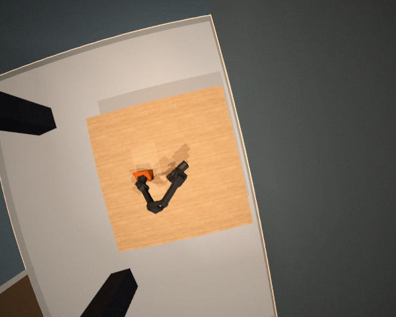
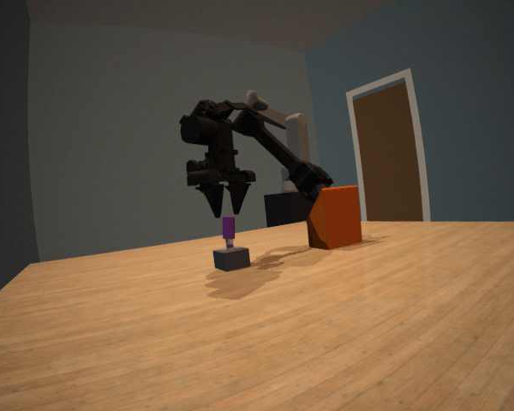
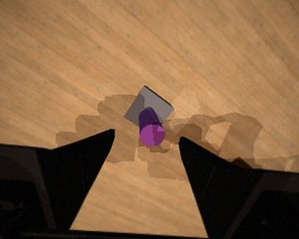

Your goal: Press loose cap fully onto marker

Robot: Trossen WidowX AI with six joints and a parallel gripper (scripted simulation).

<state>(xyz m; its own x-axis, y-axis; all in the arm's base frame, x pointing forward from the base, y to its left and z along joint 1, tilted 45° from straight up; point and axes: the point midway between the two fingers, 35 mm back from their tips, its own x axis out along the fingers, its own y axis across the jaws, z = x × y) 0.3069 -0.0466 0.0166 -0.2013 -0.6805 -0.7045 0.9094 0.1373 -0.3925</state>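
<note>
Right now the purple cap is 3 cm below my gripper tip. Also, from my gripper tip: dark grey holder block (10 cm below).
</note>
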